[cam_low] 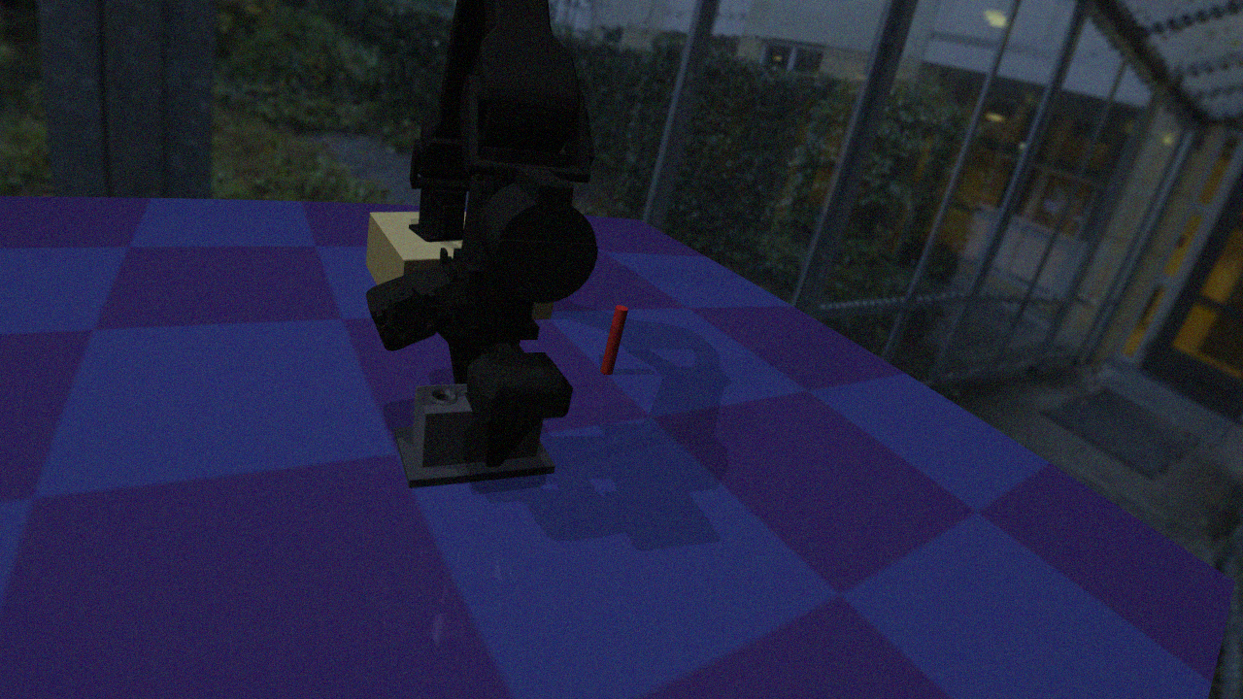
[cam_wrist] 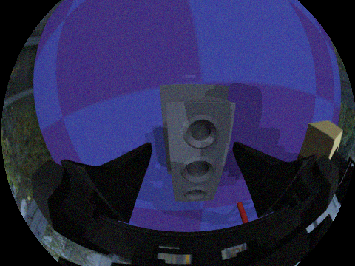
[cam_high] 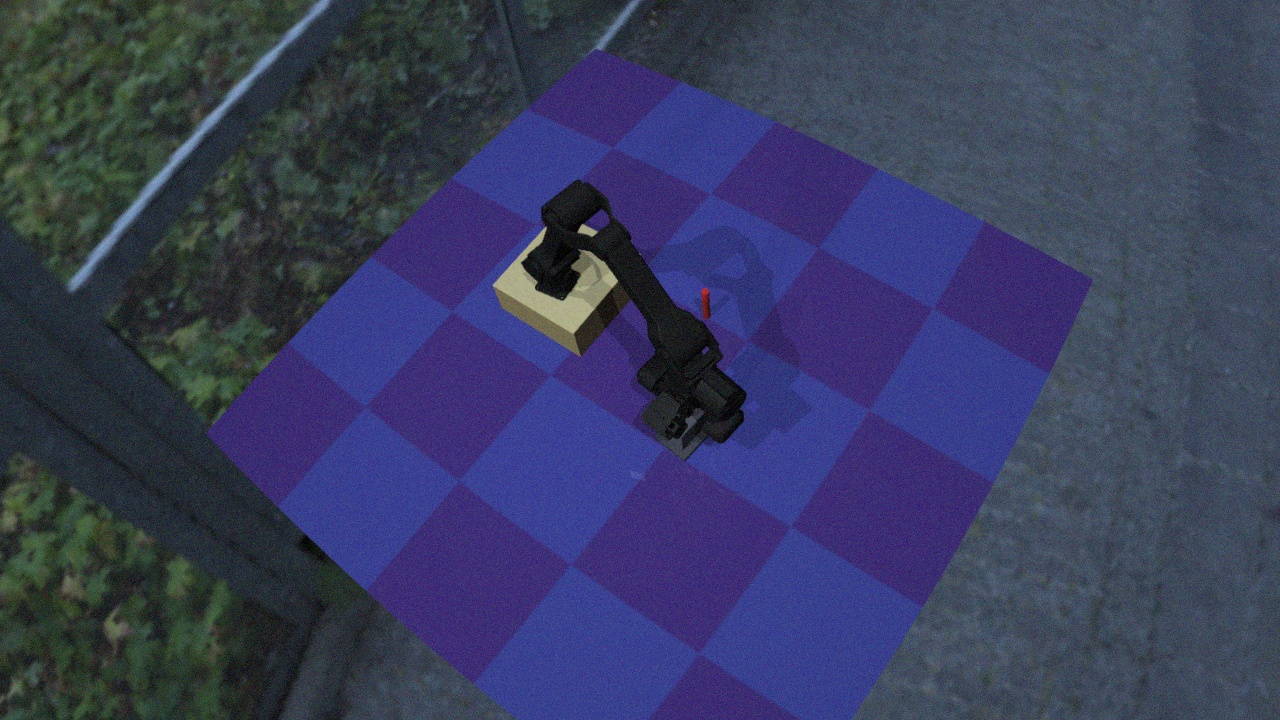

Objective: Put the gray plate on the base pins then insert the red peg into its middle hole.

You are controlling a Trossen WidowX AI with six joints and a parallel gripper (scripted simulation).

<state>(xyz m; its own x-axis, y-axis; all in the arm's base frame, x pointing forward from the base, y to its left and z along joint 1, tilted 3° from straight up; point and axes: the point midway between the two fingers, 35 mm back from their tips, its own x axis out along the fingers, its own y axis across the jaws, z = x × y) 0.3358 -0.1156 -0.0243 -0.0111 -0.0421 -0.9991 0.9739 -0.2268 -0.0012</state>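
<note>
My gripper tip is 2 cm below the gray plate. Also, from my gripper tip: red peg (8 cm behind, 21 cm to the left, 2 cm above); dark base (2 cm below).
</note>
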